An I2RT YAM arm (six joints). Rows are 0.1 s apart.
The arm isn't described. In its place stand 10 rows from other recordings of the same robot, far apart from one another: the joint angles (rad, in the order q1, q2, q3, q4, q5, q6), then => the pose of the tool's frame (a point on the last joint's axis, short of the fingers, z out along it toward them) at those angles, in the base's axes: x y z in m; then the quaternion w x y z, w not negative.
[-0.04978, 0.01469, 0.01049, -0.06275, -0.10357, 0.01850] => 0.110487, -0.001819, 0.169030, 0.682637, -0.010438, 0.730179, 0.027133
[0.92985, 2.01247, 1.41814, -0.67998, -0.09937, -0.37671] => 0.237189, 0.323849, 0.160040, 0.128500, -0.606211, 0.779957, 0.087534
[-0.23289, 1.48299, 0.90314, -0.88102, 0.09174, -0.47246] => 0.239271, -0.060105, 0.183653, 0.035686, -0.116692, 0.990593, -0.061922
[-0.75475, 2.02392, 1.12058, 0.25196, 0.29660, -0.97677] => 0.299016, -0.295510, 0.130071, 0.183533, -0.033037, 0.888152, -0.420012
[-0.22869, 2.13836, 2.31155, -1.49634, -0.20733, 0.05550] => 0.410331, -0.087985, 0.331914, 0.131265, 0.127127, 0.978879, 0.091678
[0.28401, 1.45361, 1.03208, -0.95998, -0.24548, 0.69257] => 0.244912, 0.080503, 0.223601, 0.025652, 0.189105, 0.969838, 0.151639
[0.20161, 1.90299, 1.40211, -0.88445, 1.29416, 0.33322] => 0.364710, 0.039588, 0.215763, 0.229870, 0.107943, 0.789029, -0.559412
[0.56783, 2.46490, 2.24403, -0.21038, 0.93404, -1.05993] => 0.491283, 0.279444, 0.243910, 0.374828, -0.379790, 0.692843, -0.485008
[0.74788, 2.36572, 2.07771, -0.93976, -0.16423, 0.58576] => 0.360480, 0.342337, 0.183565, 0.083676, -0.093468, 0.977650, 0.168711
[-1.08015, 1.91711, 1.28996, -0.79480, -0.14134, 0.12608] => 0.173771, -0.314637, 0.158598, 0.098220, 0.559905, 0.822221, 0.028500
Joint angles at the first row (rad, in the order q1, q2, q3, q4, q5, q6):
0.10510 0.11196 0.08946 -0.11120 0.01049 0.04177
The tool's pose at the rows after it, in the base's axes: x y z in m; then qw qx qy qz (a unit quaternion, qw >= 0):
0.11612, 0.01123, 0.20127, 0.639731, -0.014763, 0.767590, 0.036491
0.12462, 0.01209, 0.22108, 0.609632, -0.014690, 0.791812, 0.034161
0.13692, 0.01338, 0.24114, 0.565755, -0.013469, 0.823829, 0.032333
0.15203, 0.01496, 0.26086, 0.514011, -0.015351, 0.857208, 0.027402
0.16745, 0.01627, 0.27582, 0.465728, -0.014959, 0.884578, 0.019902
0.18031, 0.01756, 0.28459, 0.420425, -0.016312, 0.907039, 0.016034
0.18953, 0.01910, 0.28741, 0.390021, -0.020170, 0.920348, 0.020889
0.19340, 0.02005, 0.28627, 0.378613, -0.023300, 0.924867, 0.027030
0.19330, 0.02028, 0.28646, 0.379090, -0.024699, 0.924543, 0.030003
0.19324, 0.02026, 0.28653, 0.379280, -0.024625, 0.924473, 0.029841
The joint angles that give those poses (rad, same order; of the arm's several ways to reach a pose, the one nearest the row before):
0.10507 0.21266 0.17872 -0.14593 0.02840 0.04291
0.10512 0.34274 0.28896 -0.20352 0.02959 0.04521
0.10505 0.48736 0.41942 -0.29809 0.02952 0.05205
0.10505 0.63460 0.56325 -0.41827 0.02991 0.05129
0.10473 0.76279 0.68953 -0.52814 0.03721 0.05132
0.10431 0.86460 0.78793 -0.62620 0.03679 0.05129
0.10432 0.93099 0.84323 -0.68073 0.02078 0.05168
0.10431 0.95581 0.85547 -0.69180 0.00551 0.05167
0.10436 0.95503 0.85546 -0.69104 -0.00093 0.05133
0.10436 0.95467 0.85548 -0.69104 -0.00055 0.05133

